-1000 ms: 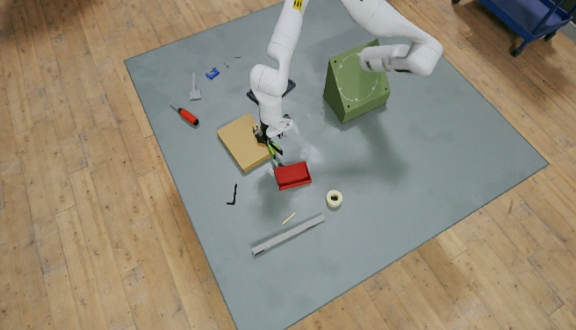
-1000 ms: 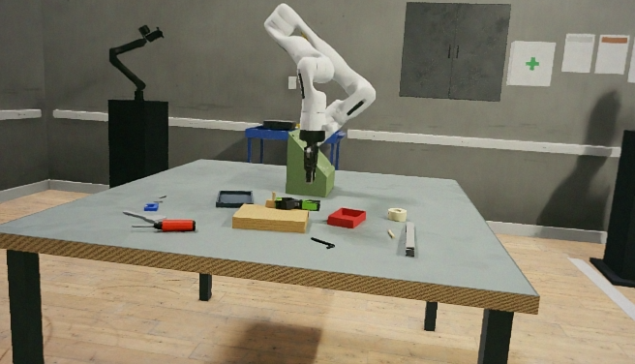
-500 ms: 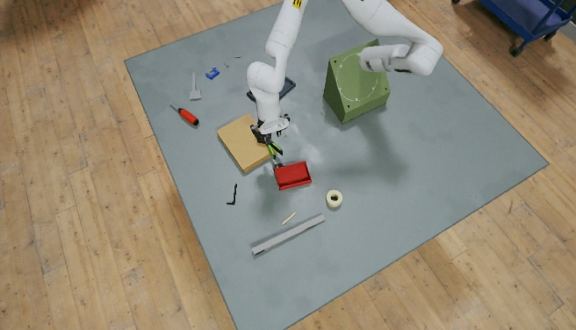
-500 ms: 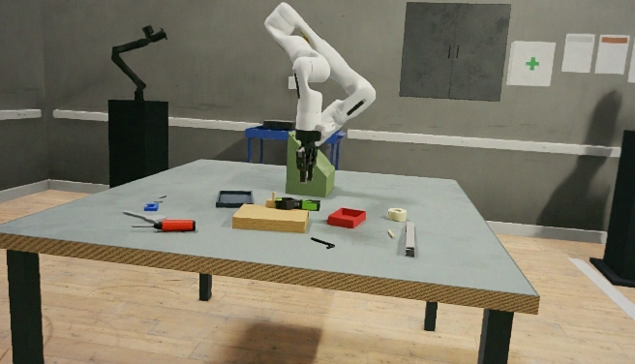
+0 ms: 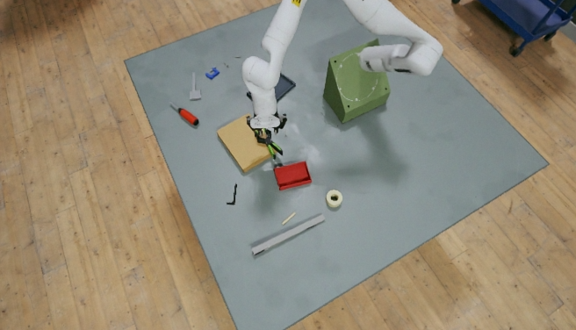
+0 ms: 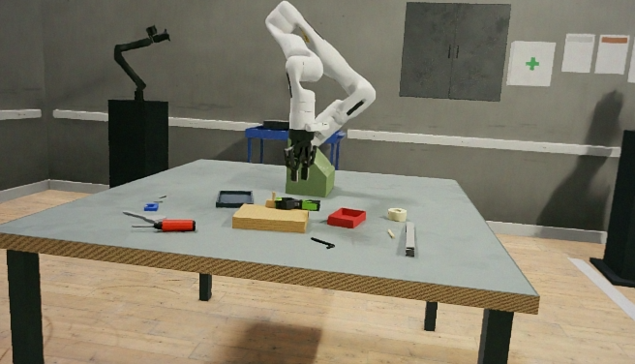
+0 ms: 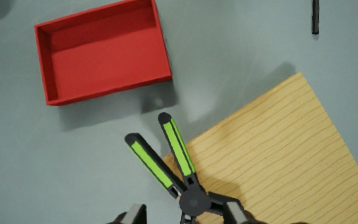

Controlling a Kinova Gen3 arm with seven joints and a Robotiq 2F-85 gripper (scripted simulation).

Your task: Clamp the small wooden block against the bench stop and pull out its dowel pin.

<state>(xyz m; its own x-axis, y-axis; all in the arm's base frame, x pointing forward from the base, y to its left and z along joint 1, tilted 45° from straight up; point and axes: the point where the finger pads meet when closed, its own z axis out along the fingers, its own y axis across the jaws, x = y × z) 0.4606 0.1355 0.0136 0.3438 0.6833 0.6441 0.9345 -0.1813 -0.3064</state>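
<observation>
Right now my hand is 80 mm above the dowel pin, 70 mm to the left of it and 20 mm short of it. Also, from my hand: small wooden block: 90 mm below, 70 mm to the right, 20 mm ahead; then bench board: 110 mm below, 70 mm ahead, 60 mm to the right; then red tray: 150 mm to the left, 130 mm below, 30 mm behind.
</observation>
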